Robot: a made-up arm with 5 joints.
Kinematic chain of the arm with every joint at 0, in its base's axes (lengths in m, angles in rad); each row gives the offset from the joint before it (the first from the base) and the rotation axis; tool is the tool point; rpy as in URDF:
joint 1: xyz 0.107 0 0.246 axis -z
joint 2: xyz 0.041 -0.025 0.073 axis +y
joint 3: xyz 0.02 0 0.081 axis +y
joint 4: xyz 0.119 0 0.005 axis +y
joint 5: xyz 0.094 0.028 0 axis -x
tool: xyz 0 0 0 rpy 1.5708 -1.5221 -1.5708
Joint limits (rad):
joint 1: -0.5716..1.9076
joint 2: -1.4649..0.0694
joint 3: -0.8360..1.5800
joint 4: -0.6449..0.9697
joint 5: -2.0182..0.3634
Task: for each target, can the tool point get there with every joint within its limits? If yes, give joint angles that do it. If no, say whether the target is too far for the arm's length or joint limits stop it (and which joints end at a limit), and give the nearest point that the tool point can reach.
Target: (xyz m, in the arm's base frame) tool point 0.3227 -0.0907 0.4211
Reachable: yes | joints 0.4111 -0.3309 -0.0179 0.6329 -0.6522
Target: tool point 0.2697 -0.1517 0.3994
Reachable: yes | joints 0.7640 -0.5892 0.4660 0.3123 -1.7426
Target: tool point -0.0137 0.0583 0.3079
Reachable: no: joint limits stop it (at a limit: joint 2, joint 3, joint 4) | nearest point 0.0895 0.0085 0.2325 | short by 0.137 m
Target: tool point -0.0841 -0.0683 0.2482
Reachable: no: joint limits stop it (at a limit: joint 1) | nearest point 0.0677 -0.1214 0.2482 | short by 0.161 m
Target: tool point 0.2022 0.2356 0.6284
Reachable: no: too far | nearest point 0.1628 0.1502 0.5301 | short by 0.136 m
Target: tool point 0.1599 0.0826 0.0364
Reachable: no: joint limits stop it (at a limit: joint 1, joint 2) | nearest point 0.1725 0.0457 0.1857 | short by 0.154 m
